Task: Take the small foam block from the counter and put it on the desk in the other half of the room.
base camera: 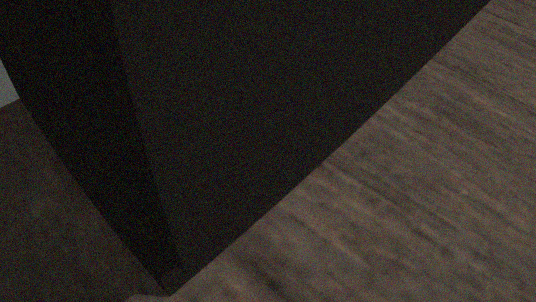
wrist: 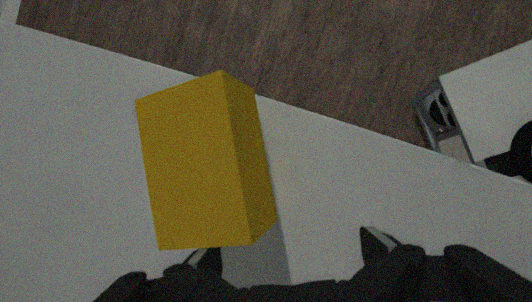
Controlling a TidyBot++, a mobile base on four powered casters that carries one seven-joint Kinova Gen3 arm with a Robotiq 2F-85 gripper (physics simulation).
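Places are measured from the arm's base along level axes (x right, y down, z ahead), in centimetres.
Pixels of known places: gripper, between the fingertips: (wrist: 290,249).
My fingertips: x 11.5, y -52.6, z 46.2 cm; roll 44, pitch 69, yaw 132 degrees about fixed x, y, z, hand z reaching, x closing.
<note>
Behind a point stands the place of what it marks.
The yellow foam block (wrist: 192,167) @(x 18.0, y -55.9, z 48.7 cm) stands on the pale counter (wrist: 350,165) @(x 15.1, y -51.4, z 41.2 cm), near its edge, left of the middle of the wrist view. My gripper (wrist: 290,249) @(x 11.5, y -52.6, z 46.2 cm) is open, with its two fingertips wide apart at the bottom of the wrist view. The left fingertip is close to the block's lower edge in the picture; the right fingertip is well to the right of the block. The block is not between the fingers. The desk cannot be made out in either view.
Part of the mobile base (wrist: 490,100) @(x 15.3, y 1.4, z 7.0 cm), with a pale top and a grey side, shows beyond the counter edge at the right. Brown wooden floor (wrist: 300,55) @(x 61.4, y 39.7, z 45.6 cm) (base camera: 400,200) @(x 20.0, y 39.6, z 36.5 cm) lies past the counter. A large dark panel (base camera: 275,100) @(x 0.6, y 15.2, z 23.9 cm) fills the upper middle of the base view.
</note>
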